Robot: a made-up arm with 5 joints. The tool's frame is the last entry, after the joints.
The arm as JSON. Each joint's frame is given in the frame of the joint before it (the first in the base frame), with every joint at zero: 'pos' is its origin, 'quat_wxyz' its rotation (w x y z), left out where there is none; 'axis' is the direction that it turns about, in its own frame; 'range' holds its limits. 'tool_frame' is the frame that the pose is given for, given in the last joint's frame.
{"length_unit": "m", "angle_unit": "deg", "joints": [
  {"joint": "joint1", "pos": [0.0, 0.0, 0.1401], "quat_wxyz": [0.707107, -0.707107, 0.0, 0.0], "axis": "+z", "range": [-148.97, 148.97]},
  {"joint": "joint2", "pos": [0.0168, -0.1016, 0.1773], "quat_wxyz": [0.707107, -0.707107, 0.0, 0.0], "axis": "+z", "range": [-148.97, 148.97]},
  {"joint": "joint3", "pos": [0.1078, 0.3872, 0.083], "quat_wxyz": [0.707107, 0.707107, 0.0, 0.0], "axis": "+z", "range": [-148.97, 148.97]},
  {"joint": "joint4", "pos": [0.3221, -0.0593, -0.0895], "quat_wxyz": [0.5, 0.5, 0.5, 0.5], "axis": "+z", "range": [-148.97, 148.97]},
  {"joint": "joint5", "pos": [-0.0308, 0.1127, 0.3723], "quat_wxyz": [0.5, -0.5, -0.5, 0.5], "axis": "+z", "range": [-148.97, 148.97]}
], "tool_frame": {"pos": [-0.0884, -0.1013, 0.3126], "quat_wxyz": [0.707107, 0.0, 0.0, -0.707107]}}
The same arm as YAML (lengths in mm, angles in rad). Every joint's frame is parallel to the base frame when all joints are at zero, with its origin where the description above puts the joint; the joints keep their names.
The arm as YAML. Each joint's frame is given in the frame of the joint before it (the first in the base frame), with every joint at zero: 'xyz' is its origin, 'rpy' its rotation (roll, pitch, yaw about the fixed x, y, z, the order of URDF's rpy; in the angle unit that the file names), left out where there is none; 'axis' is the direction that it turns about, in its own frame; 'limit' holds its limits. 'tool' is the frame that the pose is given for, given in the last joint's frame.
units:
  length: mm
  angle: rad
joints:
  - name: joint1
    type: revolute
    origin:
      xyz: [0.0, 0.0, 140.1]
    axis: "+y"
    limit:
      lower: -2.6
      upper: 2.6
  - name: joint2
    type: revolute
    origin:
      xyz: [16.8, 177.3, 101.6]
    axis: "-z"
    limit:
      lower: -2.6
      upper: 2.6
  - name: joint3
    type: revolute
    origin:
      xyz: [107.8, -387.2, -83.0]
    axis: "+y"
    limit:
      lower: -2.6
      upper: 2.6
  - name: joint4
    type: revolute
    origin:
      xyz: [322.1, -89.5, 59.3]
    axis: "+x"
    limit:
      lower: -2.6
      upper: 2.6
  - name: joint5
    type: revolute
    origin:
      xyz: [372.3, 112.7, 30.8]
    axis: "+z"
    limit:
      lower: -2.6
      upper: 2.6
tool:
  origin:
    xyz: [101.3, -88.4, 312.6]

